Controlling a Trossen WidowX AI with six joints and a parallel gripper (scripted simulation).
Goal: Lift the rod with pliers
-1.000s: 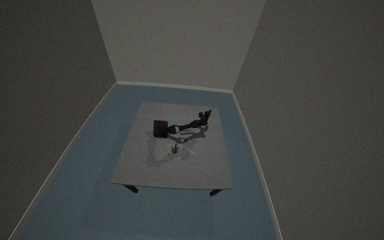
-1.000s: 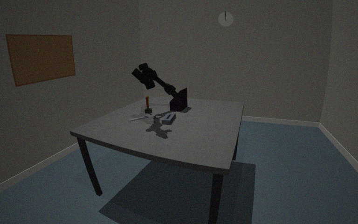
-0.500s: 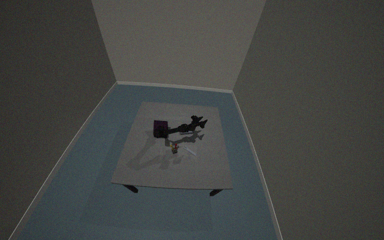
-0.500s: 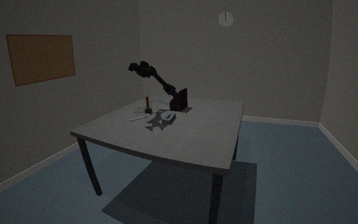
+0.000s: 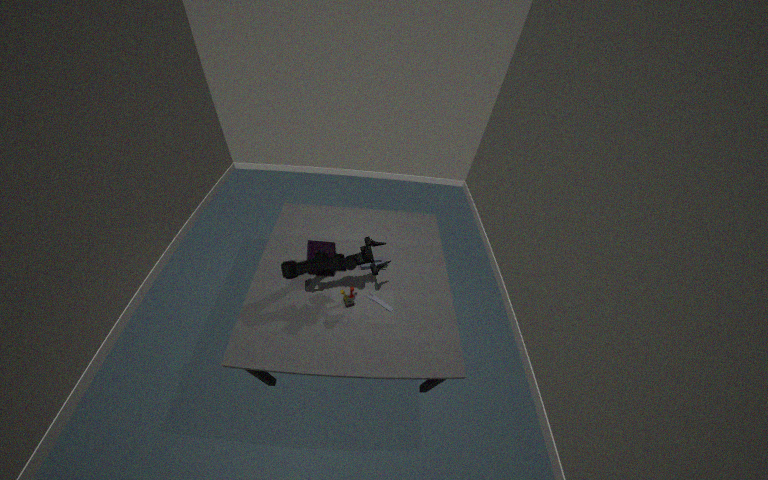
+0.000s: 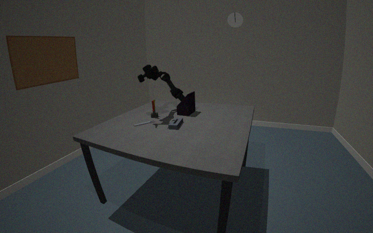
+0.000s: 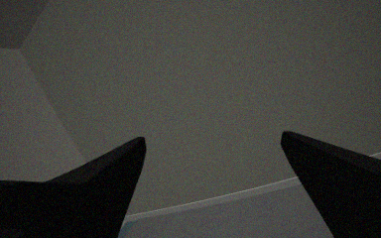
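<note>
Now: the yellow handle 330 mm below my gripper tip, 220 mm behind it and 40 mm to the right of it. Round my gripper tip: holster block 420 mm below, 200 mm behind, 40 mm to the right; channel block 410 mm below, 240 mm to the left, 20 mm behind.
</note>
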